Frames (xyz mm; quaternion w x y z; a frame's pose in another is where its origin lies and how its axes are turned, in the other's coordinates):
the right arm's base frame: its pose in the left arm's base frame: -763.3 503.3 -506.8 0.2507 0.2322 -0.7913 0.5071
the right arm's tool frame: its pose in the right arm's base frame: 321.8 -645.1 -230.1 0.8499 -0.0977 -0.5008 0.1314
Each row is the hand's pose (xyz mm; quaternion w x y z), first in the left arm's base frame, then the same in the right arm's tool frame.
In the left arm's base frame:
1: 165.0 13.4 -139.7 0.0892 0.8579 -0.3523 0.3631
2: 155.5 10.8 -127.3 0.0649 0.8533 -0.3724 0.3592
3: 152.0 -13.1 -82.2 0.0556 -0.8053 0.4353 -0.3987
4: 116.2 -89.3 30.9 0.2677 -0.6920 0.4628 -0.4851
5: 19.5 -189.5 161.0 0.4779 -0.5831 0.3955 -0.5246
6: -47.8 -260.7 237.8 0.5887 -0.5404 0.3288 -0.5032
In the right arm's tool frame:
1: -135.5 -374.2 832.3 0.6642 -0.0001 0.0437 -0.7462
2: -130.0 -379.4 818.4 0.6848 0.0000 0.0269 -0.7282
3: -121.2 -421.3 790.3 0.7626 0.0675 -0.0389 -0.6421
4: -69.4 -524.9 709.9 0.8217 0.2301 -0.1604 -0.4961
5: 37.1 -627.4 589.7 0.7859 0.3756 -0.3181 -0.3743
6: 115.3 -691.2 516.8 0.7330 0.4203 -0.4259 -0.3236

